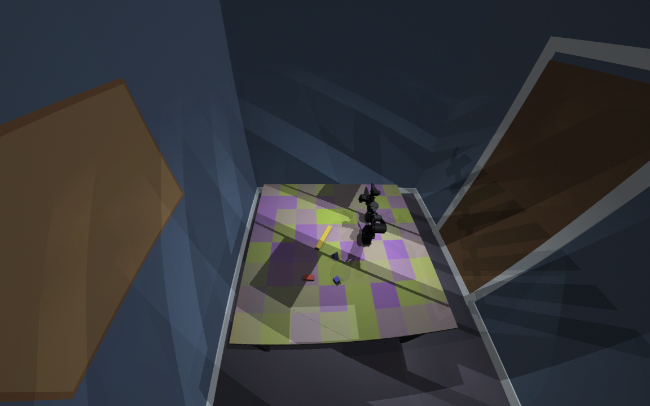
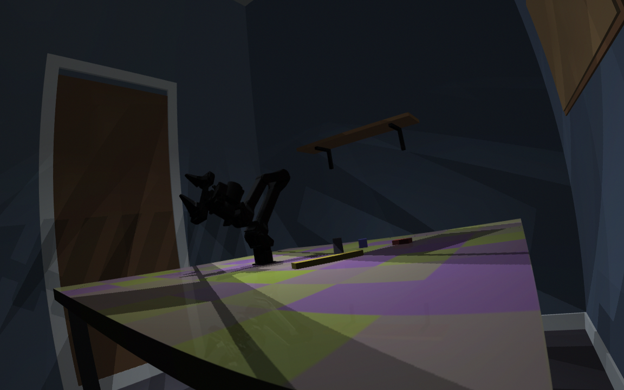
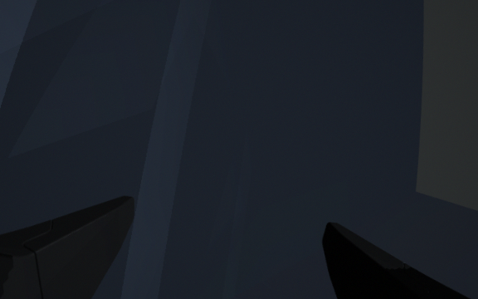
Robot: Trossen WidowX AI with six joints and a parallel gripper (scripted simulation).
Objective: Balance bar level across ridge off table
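Right now my gripper tip is 330 mm short of the yellow bar, 280 mm above it and 260 mm to the right of it. Round my gripper tip: blue block 590 mm to the left, 280 mm below, 270 mm ahead; red block 560 mm to the left, 450 mm ahead, 280 mm below.
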